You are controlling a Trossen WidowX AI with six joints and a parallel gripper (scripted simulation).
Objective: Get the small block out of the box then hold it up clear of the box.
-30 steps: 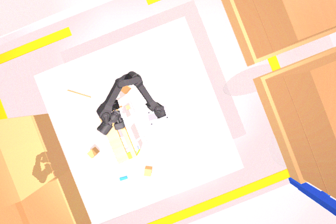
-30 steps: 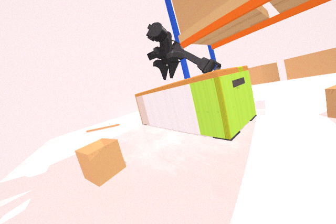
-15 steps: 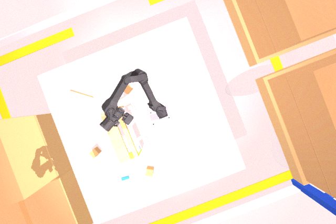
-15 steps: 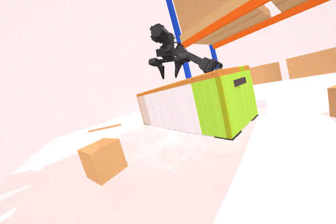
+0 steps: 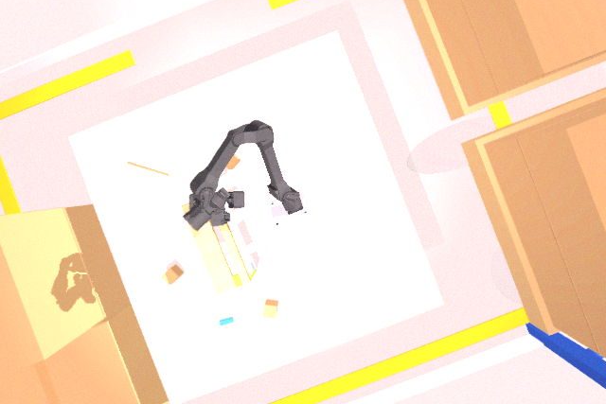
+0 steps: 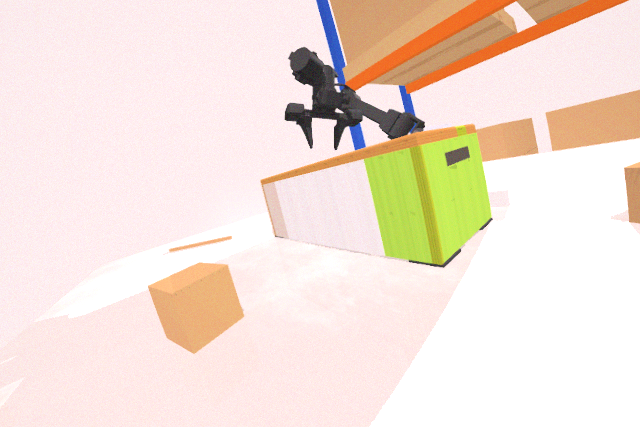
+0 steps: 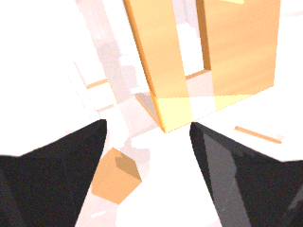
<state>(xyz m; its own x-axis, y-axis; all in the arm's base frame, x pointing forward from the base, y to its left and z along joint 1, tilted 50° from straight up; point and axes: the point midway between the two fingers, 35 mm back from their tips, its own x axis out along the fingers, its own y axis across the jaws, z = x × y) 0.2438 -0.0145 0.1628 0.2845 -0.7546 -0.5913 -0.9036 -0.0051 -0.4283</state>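
Right now the pale yellow block is 15 cm below my gripper tip, 3 cm behind it and 1 cm to the right of it. From my gripper tip the other things lie so: thin orange stick (30 cm ahead, 26 cm to the right, 16 cm below); long box (15 cm to the left, 10 cm below, 5 cm ahead).
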